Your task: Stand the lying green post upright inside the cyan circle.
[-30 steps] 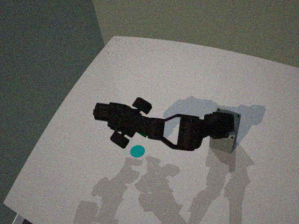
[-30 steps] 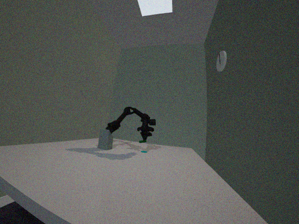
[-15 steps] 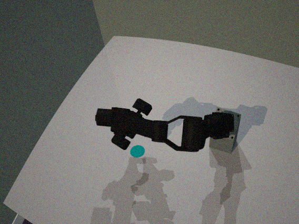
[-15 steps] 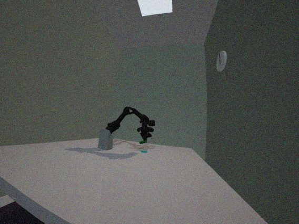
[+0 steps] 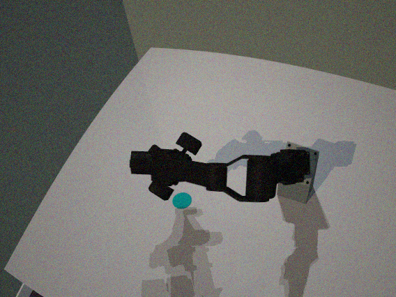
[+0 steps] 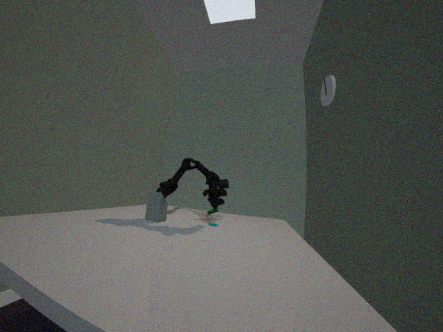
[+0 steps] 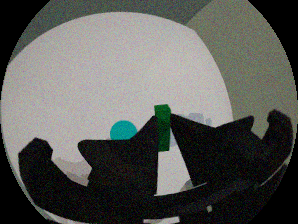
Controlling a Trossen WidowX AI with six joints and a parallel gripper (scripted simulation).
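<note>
Right now the cyan circle is 100 mm below my gripper tip, 40 mm to the left of it and 10 mm behind it. The rest, counted from my gripper tip: green post: 20 mm behind, 10 mm below.
</note>
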